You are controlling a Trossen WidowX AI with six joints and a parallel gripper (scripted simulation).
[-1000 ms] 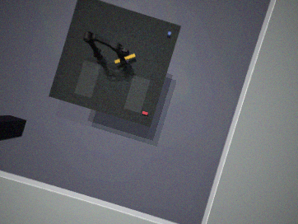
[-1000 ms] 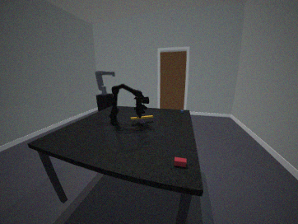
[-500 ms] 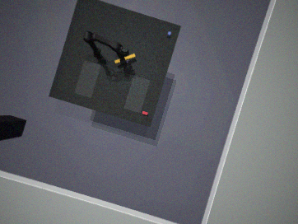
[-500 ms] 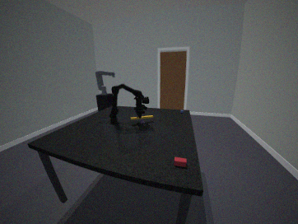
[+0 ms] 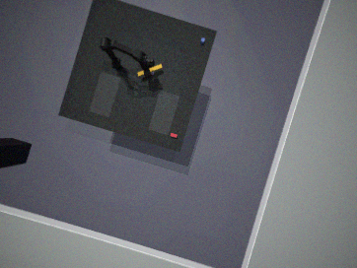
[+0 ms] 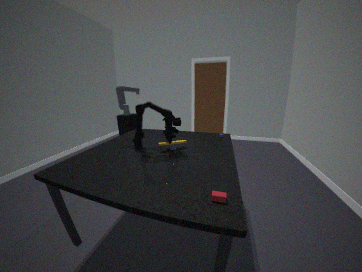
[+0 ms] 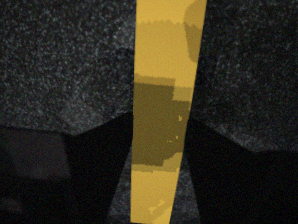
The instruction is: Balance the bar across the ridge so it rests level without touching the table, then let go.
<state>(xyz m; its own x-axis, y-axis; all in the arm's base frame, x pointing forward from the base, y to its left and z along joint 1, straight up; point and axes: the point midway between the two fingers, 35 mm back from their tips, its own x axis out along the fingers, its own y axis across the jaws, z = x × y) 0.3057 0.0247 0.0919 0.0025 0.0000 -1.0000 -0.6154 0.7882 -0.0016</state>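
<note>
My gripper tip is now 2 cm to the right of the yellow bar and 2 cm short of it. Round my gripper tip: red block 52 cm to the right, 43 cm ahead, 4 cm below; blue object 48 cm to the left, 43 cm ahead, 4 cm below.
</note>
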